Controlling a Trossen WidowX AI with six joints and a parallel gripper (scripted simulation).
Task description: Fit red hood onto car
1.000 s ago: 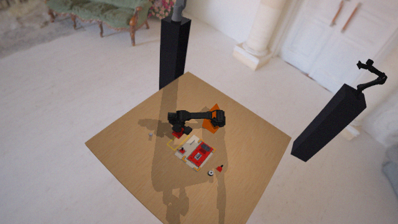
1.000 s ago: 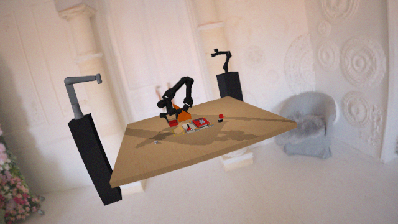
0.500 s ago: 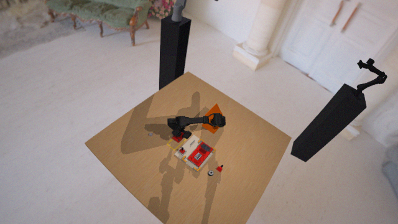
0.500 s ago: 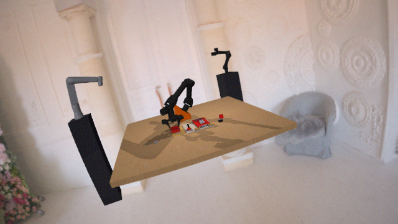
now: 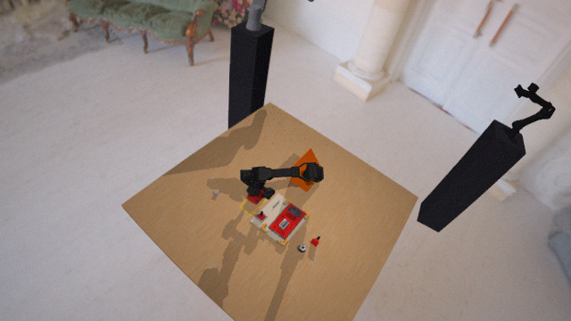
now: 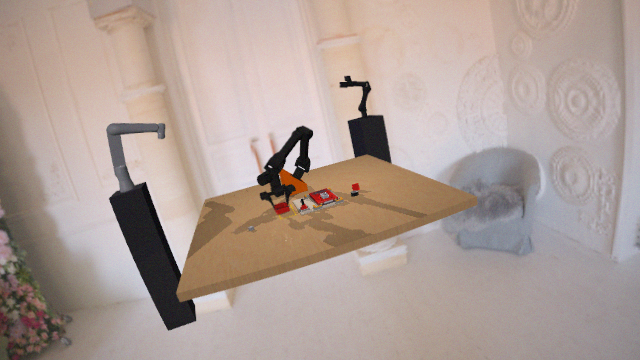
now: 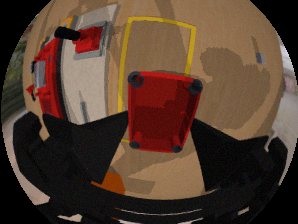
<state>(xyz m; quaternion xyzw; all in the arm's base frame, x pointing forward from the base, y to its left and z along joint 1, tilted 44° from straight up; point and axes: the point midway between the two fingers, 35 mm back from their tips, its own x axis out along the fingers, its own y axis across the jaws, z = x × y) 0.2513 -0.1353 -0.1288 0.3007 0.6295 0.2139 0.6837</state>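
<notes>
Right now the red hood is 1 cm below my gripper tip. Round my gripper tip: jig: 20 cm to the left, 6 cm ahead, 1 cm below; grey wheel: 37 cm to the left, 14 cm ahead, 1 cm below.
</notes>
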